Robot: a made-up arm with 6 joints. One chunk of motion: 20 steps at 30 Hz.
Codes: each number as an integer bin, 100 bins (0 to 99) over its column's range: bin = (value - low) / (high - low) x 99, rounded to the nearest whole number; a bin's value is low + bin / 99 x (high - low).
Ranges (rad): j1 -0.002..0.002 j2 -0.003..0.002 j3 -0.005..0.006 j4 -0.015..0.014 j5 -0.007..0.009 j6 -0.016..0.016
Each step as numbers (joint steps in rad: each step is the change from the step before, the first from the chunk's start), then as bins.
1 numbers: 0.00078 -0.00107 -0.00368 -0.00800 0.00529 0.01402
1 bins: 69 38 12 24 76 93
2 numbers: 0.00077 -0.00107 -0.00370 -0.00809 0.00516 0.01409
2 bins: 69 38 12 24 75 93
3 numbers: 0.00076 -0.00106 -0.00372 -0.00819 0.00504 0.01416
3 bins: 68 38 12 23 74 93
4 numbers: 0.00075 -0.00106 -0.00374 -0.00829 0.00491 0.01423
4 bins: 68 38 11 23 74 94
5 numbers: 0.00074 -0.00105 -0.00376 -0.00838 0.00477 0.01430
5 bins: 68 39 11 23 73 94
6 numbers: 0.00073 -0.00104 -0.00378 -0.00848 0.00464 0.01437
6 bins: 68 39 11 22 72 94
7 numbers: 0.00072 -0.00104 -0.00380 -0.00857 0.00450 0.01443
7 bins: 67 39 11 22 71 94
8 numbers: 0.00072 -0.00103 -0.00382 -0.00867 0.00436 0.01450
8 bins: 67 39 11 22 70 94
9 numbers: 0.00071 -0.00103 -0.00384 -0.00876 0.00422 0.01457
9 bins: 67 39 10 21 69 95
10 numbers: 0.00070 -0.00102 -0.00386 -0.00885 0.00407 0.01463
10 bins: 67 39 10 21 68 95
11 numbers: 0.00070 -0.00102 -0.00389 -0.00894 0.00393 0.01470
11 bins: 67 39 10 21 68 95
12 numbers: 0.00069 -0.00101 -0.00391 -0.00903 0.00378 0.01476
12 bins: 67 39 10 20 67 95
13 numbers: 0.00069 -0.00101 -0.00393 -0.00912 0.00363 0.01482
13 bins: 67 39 10 20 66 95
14 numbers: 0.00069 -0.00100 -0.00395 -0.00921 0.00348 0.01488
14 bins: 67 40 9 20 65 96
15 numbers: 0.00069 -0.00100 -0.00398 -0.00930 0.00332 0.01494
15 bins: 67 40 9 19 64 96
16 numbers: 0.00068 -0.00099 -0.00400 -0.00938 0.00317 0.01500
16 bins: 66 40 9 19 63 96
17 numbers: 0.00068 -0.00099 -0.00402 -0.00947 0.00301 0.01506
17 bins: 66 40 9 19 62 96
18 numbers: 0.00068 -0.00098 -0.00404 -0.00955 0.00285 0.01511
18 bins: 66 40 9 19 61 96
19 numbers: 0.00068 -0.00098 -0.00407 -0.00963 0.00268 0.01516
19 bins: 66 40 8 18 60 96
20 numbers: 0.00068 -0.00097 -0.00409 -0.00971 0.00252 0.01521
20 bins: 66 40 8 18 59 97
